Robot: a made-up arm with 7 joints.
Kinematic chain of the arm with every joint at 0, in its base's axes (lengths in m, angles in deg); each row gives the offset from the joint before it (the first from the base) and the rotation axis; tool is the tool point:
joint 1: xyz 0 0 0.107 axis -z
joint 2: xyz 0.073 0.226 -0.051 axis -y
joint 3: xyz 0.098 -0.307 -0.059 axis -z
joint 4: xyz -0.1 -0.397 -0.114 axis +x
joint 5: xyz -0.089 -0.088 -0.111 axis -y
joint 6: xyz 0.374 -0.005 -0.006 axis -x
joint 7: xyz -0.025 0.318 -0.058 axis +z
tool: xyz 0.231 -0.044 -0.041
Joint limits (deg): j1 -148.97..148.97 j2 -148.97..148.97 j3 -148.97..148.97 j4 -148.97..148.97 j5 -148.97..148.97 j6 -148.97..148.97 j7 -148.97..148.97
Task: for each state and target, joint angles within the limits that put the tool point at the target. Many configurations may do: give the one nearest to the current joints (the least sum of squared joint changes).
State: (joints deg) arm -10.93 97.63 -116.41 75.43 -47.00 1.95 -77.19
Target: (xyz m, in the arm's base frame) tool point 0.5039 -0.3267 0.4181
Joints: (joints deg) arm 8.34 103.74 -114.78 46.33 -75.34 13.80 -73.38
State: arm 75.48 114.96 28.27 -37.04 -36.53 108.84 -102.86
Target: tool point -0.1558 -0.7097 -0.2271
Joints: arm 54.23 122.44 53.17 -41.22 -16.15 117.69 -104.75
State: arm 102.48 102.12 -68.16 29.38 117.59 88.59 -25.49
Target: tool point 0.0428 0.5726 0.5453
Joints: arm 118.48 120.46 -83.45 11.34 101.83 79.14 -18.04
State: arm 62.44 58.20 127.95 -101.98 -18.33 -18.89 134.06
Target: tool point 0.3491 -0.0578 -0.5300
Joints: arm 54.29 46.80 132.05 -104.16 -17.49 -28.72 146.61
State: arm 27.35 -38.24 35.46 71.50 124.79 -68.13 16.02
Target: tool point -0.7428 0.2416 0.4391
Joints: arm 38.57 -32.54 31.25 83.42 113.30 -86.01 21.91
